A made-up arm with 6 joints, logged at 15 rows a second.
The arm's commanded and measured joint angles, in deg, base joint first. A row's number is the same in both.
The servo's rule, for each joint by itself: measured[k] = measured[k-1] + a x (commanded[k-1-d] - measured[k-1]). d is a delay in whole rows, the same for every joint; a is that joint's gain. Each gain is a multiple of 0.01, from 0.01 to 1. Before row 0 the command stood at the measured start. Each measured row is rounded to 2 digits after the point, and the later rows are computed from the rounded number. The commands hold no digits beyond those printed.
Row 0, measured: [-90.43 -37.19 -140.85 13.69 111.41 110.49]
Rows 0 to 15, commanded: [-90.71 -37.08 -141.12 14.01 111.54 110.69]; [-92.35 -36.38 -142.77 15.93 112.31 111.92]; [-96.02 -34.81 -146.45 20.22 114.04 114.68]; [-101.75 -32.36 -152.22 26.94 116.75 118.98]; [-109.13 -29.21 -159.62 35.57 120.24 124.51]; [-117.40 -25.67 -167.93 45.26 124.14 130.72]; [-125.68 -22.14 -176.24 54.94 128.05 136.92]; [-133.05 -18.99 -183.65 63.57 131.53 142.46]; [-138.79 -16.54 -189.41 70.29 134.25 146.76]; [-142.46 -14.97 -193.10 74.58 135.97 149.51]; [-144.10 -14.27 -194.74 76.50 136.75 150.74]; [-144.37 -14.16 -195.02 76.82 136.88 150.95]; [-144.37 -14.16 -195.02 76.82 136.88 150.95]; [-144.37 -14.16 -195.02 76.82 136.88 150.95]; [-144.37 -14.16 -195.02 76.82 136.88 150.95]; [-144.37 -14.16 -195.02 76.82 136.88 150.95]
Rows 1 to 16, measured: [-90.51 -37.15 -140.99 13.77 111.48 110.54]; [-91.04 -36.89 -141.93 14.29 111.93 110.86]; [-92.48 -36.18 -144.33 15.71 113.07 111.74]; [-95.17 -34.88 -148.51 18.41 115.06 113.41]; [-99.22 -32.95 -154.40 22.53 117.86 115.96]; [-104.49 -30.47 -161.57 27.99 121.25 119.35]; [-110.64 -27.64 -169.35 34.46 124.92 123.39]; [-117.14 -24.70 -176.93 41.45 128.49 127.78]; [-123.42 -21.93 -183.54 48.37 131.60 132.15]; [-128.94 -19.56 -188.61 54.66 133.96 136.14]; [-133.34 -17.76 -191.86 59.90 135.47 139.50]; [-136.54 -16.54 -193.53 63.96 136.23 142.13]; [-138.81 -15.73 -194.32 67.05 136.58 144.16]; [-140.42 -15.20 -194.69 69.39 136.74 145.72]; [-141.57 -14.85 -194.86 71.17 136.82 146.92]; [-142.38 -14.62 -194.94 72.53 136.85 147.85]
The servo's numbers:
d 0
a 0.29 0.34 0.53 0.24 0.54 0.23

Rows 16 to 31, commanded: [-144.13 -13.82 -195.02 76.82 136.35 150.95]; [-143.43 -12.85 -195.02 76.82 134.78 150.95]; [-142.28 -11.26 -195.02 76.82 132.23 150.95]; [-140.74 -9.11 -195.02 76.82 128.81 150.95]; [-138.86 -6.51 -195.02 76.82 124.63 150.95]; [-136.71 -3.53 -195.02 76.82 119.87 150.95]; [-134.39 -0.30 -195.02 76.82 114.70 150.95]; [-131.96 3.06 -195.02 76.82 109.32 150.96]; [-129.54 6.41 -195.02 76.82 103.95 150.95]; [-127.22 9.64 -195.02 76.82 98.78 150.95]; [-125.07 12.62 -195.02 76.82 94.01 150.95]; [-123.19 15.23 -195.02 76.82 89.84 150.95]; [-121.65 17.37 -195.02 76.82 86.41 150.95]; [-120.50 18.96 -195.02 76.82 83.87 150.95]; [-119.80 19.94 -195.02 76.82 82.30 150.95]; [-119.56 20.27 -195.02 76.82 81.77 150.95]
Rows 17 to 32, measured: [-142.89 -14.35 -194.98 73.56 136.58 148.56]; [-143.05 -13.84 -195.00 74.34 135.61 149.11]; [-142.83 -12.96 -195.01 74.94 133.78 149.53]; [-142.22 -11.65 -195.02 75.39 131.10 149.86]; [-141.25 -9.90 -195.02 75.73 127.61 150.11]; [-139.93 -7.73 -195.02 75.99 123.43 150.30]; [-138.32 -5.20 -195.02 76.19 118.72 150.45]; [-136.48 -2.39 -195.02 76.34 113.64 150.57]; [-134.47 0.60 -195.02 76.46 108.41 150.66]; [-132.37 3.67 -195.02 76.55 103.21 150.73]; [-130.25 6.71 -195.02 76.61 98.24 150.78]; [-128.20 9.61 -195.02 76.66 93.70 150.82]; [-126.30 12.25 -195.02 76.70 89.76 150.85]; [-124.62 14.53 -195.02 76.73 86.58 150.87]; [-123.22 16.37 -195.02 76.75 84.27 150.89]; [-122.16 17.70 -195.02 76.77 82.92 150.90]
